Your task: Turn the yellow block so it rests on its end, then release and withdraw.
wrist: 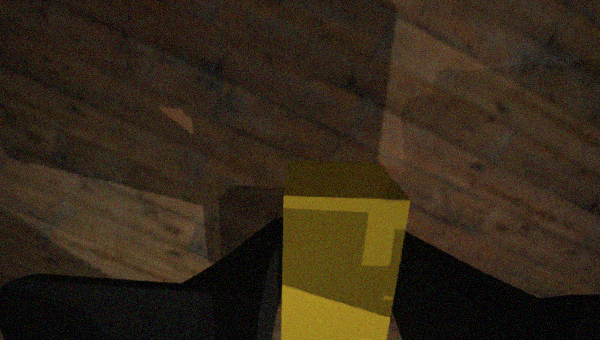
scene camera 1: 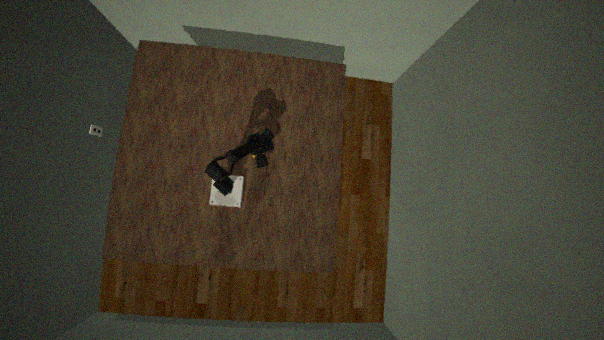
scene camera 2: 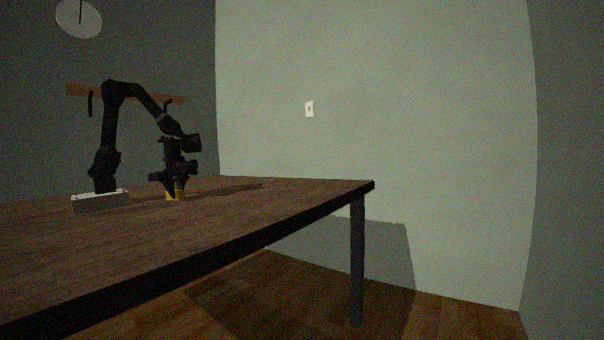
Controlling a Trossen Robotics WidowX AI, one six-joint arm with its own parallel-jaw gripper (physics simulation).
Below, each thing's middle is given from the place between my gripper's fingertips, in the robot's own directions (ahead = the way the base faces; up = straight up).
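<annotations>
Yellow block (wrist: 344, 223): 1 cm above my hand and 1 cm to the left of it.
</annotations>
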